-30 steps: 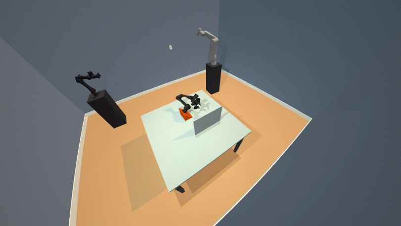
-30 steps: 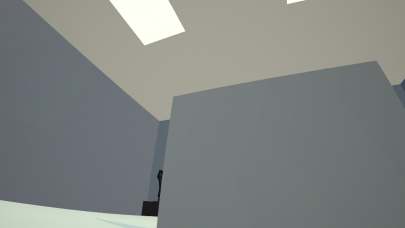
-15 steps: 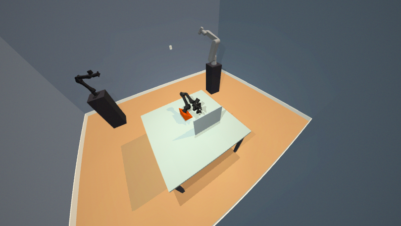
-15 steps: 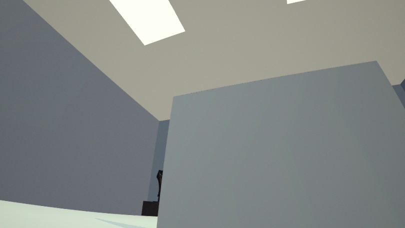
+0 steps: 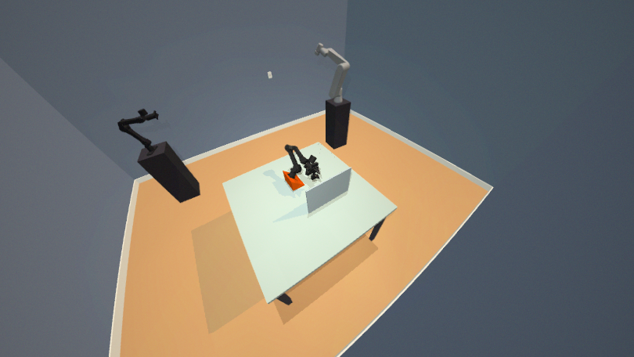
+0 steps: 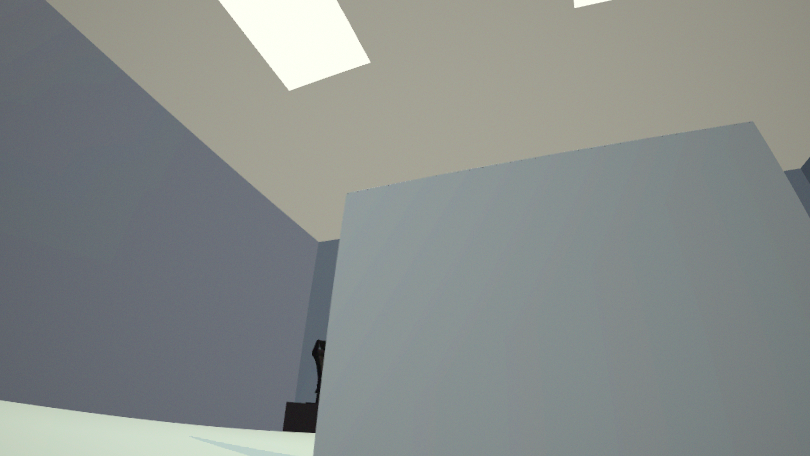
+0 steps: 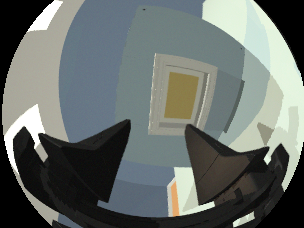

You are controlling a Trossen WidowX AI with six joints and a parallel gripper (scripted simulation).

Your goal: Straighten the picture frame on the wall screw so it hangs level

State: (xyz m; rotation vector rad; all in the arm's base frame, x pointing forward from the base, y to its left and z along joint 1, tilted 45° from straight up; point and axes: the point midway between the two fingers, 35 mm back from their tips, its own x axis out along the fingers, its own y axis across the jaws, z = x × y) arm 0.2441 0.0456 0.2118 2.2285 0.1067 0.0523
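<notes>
The picture frame is 12 cm ahead of my gripper tip and 5 cm below it. From my gripper tip the other things lie so: wall panel 13 cm ahead, 2 cm to the left, 7 cm below.
</notes>
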